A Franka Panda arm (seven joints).
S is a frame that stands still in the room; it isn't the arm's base.
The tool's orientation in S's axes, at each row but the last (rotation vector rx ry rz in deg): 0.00 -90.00 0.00; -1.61 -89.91 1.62; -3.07 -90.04 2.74; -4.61 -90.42 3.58; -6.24 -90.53 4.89; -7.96 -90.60 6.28
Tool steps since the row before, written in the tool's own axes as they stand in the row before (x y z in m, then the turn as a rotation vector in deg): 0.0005 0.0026 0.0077 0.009 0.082 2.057; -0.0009 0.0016 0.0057 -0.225 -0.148 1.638; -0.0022 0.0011 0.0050 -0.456 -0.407 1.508; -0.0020 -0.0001 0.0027 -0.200 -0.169 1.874; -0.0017 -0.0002 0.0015 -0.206 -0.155 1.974; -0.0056 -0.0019 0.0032 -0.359 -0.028 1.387
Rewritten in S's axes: -0.0077 0.0026 0.0005 -2.057 0.082 0.009; -0.0057 0.0016 -0.0009 -1.638 -0.156 -0.217; -0.0050 0.0010 -0.0023 -1.509 -0.430 -0.431; -0.0027 -0.0003 -0.0020 -1.874 -0.166 -0.201; -0.0015 -0.0004 -0.0017 -1.974 -0.151 -0.210; -0.0032 -0.0027 -0.0053 -1.383 -0.060 -0.372
